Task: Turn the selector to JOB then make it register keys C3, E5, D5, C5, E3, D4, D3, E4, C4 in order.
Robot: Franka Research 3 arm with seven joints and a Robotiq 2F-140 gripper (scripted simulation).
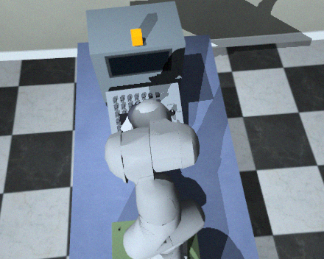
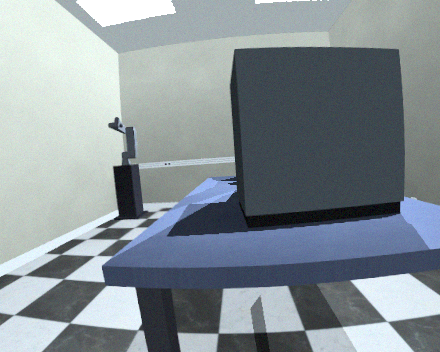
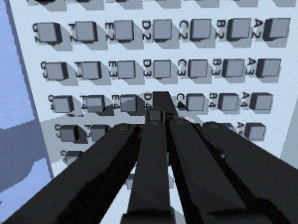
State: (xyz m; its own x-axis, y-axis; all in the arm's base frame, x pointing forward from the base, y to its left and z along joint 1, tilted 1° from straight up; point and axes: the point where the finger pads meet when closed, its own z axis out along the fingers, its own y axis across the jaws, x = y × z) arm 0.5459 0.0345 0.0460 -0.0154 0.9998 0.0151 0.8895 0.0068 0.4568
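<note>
The black selector knob lies 160 mm to the right of my hand, 20 mm below it and 20 mm ahead of it. The rest, counted from my hand: sloped keypad (70 mm below, 50 mm to the right, 40 mm ahead).
</note>
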